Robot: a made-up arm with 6 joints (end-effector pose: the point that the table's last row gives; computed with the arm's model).
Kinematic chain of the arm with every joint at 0, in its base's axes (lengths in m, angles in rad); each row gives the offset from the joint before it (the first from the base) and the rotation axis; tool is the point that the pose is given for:
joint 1: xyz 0 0 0.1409 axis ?
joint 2: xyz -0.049 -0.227 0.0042 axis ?
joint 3: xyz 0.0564 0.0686 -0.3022 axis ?
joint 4: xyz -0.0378 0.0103 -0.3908 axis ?
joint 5: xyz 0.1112 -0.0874 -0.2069 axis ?
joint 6: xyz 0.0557 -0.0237 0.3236 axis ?
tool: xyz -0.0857 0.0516 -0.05
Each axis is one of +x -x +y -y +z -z.
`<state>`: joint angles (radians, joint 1 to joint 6).
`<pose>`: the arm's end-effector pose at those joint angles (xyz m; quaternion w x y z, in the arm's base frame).
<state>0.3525 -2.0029 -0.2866 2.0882 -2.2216 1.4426</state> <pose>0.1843 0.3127 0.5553 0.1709 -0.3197 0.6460 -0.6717</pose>
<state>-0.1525 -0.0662 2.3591 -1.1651 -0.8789 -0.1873</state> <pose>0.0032 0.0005 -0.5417 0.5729 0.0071 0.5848 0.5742</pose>
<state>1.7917 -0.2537 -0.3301 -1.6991 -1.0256 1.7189</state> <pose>0.0044 0.0185 -0.6277 0.5222 0.4929 0.1628 -0.6766</pose>
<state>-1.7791 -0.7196 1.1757 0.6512 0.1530 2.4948</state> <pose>-0.1783 0.0508 -0.1512 0.2983 -0.0262 -0.9502 0.0858</pose>
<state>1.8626 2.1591 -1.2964 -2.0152 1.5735 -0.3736</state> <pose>-0.9015 0.2739 0.5819 0.9102 -0.3480 0.1649 0.1525</pose>
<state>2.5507 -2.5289 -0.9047 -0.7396 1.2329 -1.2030</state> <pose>0.1949 -0.0993 0.6497 0.1981 0.0871 0.8936 -0.3933</pose>
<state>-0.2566 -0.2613 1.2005 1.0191 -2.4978 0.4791</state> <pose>0.0043 0.0934 -0.4008 0.7849 0.0887 -0.2370 -0.5655</pose>
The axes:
joint 1: -z
joint 2: -x
joint 3: +z
joint 4: -x
joint 5: +z
joint 6: -x

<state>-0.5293 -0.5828 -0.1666 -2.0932 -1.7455 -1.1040</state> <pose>-0.0018 0.2305 -0.5554 0.1095 -0.4716 -0.6340 0.6031</pose>
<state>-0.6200 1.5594 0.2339 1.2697 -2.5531 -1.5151</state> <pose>0.5220 -0.5827 -0.0926 0.1338 0.1246 -0.7552 0.6295</pose>
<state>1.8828 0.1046 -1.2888 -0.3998 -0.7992 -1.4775</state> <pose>-0.2803 0.1558 -0.4085 0.3014 0.2428 0.7475 0.5399</pose>
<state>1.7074 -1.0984 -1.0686 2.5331 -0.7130 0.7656</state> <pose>0.3999 -0.1730 -0.0880 0.2217 -0.3713 0.8635 -0.2595</pose>
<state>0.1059 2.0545 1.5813 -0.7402 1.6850 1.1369</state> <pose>0.0086 -0.9717 0.3143 0.4066 0.0699 0.3921 0.8222</pose>
